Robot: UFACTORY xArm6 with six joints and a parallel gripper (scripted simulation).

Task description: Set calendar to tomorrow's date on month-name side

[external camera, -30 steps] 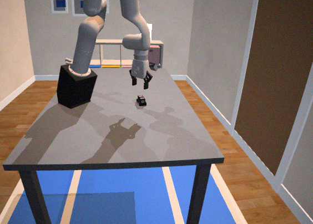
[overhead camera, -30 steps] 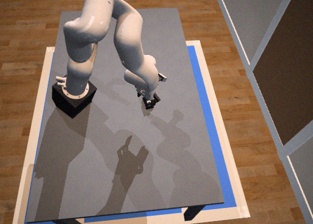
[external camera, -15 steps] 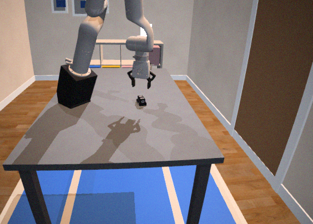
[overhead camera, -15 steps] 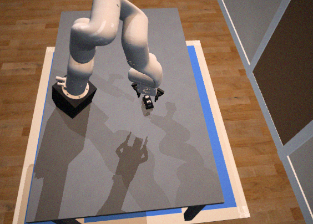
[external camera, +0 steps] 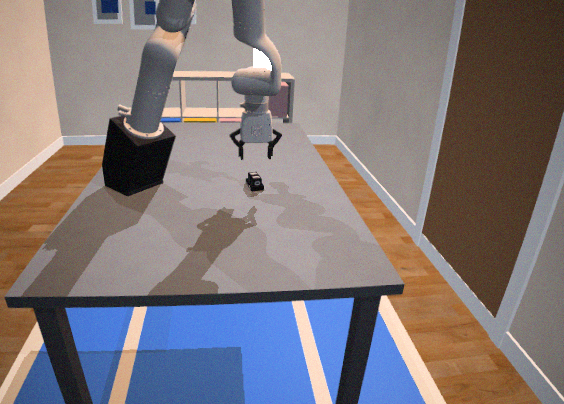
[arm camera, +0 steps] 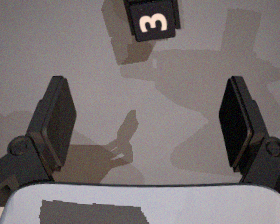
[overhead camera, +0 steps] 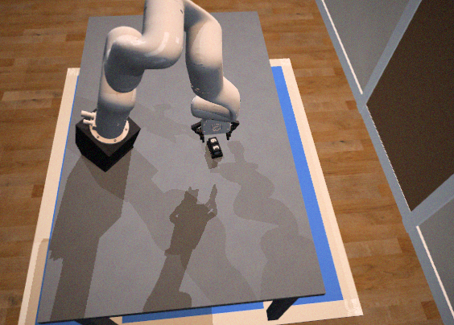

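My gripper is now 30 mm to the right of the dark tray and 110 mm above it.
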